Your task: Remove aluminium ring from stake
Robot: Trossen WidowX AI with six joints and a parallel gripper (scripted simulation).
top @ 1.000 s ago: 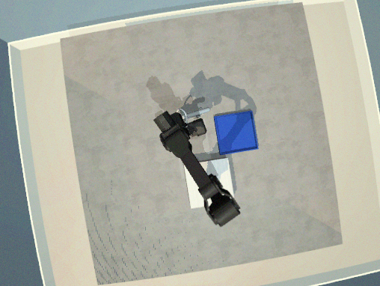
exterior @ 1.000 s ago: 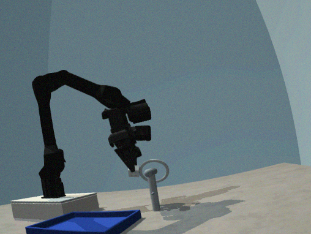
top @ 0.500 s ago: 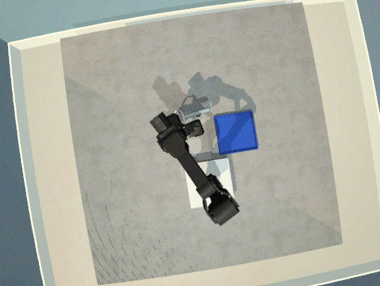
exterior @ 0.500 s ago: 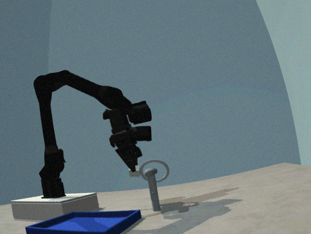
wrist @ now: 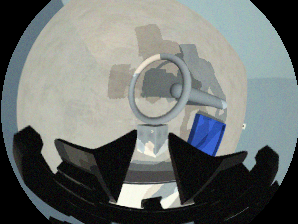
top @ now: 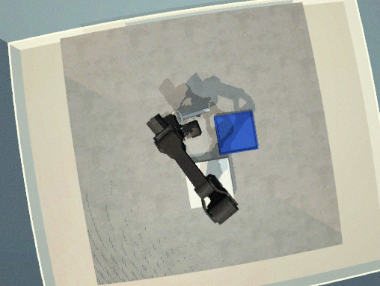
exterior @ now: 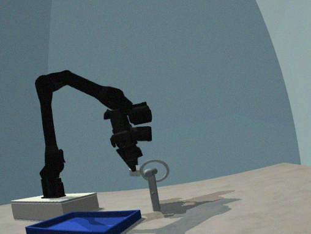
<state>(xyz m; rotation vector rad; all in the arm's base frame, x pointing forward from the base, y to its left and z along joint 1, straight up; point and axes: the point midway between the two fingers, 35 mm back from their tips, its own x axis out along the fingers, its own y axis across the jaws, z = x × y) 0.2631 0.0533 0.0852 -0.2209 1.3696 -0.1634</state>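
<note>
My gripper tip is now 80 mm past the blue tray, 250 mm to the left of it and 100 mm above it. Also, from my gripper tip: aluminium ring (50 mm ahead, 10 mm to the left).
</note>
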